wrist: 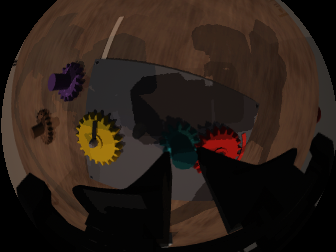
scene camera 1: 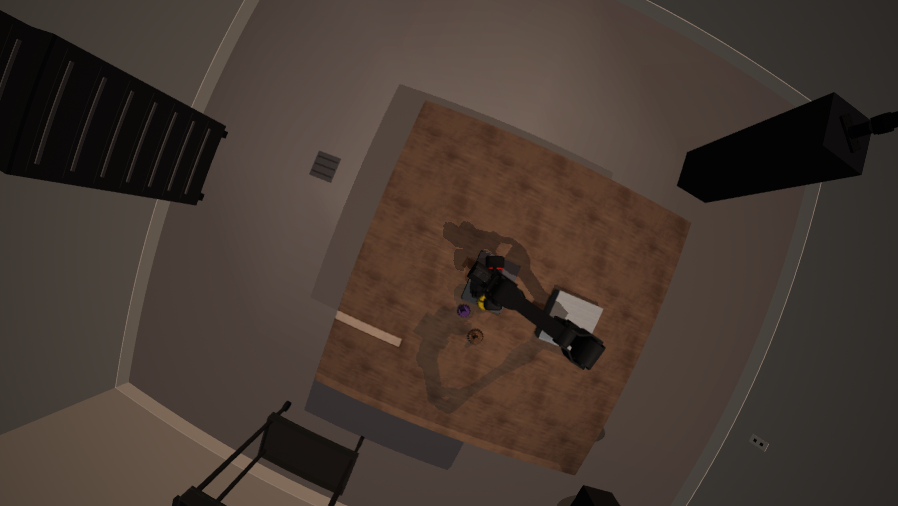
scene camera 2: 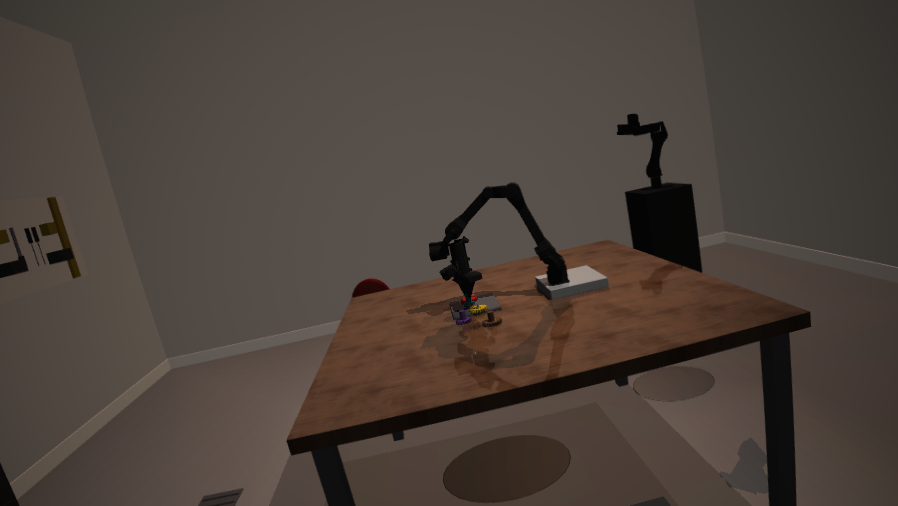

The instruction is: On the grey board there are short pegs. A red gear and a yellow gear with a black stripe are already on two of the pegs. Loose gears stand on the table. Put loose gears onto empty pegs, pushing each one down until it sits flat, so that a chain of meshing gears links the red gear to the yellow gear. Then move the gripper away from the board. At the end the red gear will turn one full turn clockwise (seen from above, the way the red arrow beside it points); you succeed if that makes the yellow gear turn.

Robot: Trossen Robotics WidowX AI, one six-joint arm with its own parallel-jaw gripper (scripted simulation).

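You'd see the gripper [scene camera 2: 468, 296], and the wrist view has the gripper [wrist: 183, 154] too. There's also a red gear [wrist: 224, 141].
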